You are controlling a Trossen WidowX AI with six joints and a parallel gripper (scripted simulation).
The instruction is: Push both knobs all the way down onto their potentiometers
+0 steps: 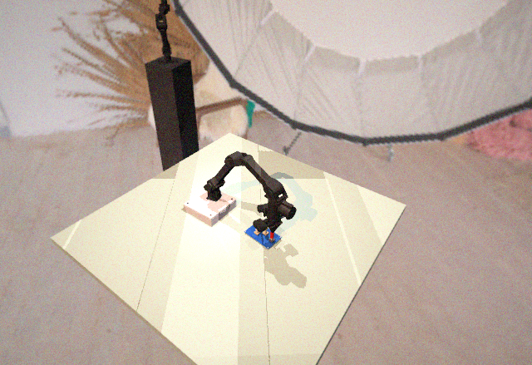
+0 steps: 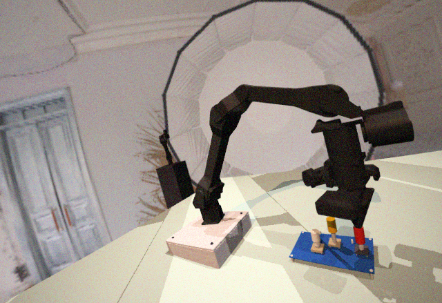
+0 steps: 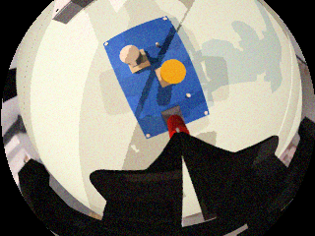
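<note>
Now: the red knob 10 mm below my gripper tip. Round my gripper tip: beige knob (80 mm behind, 10 mm to the left, 20 mm below).
</note>
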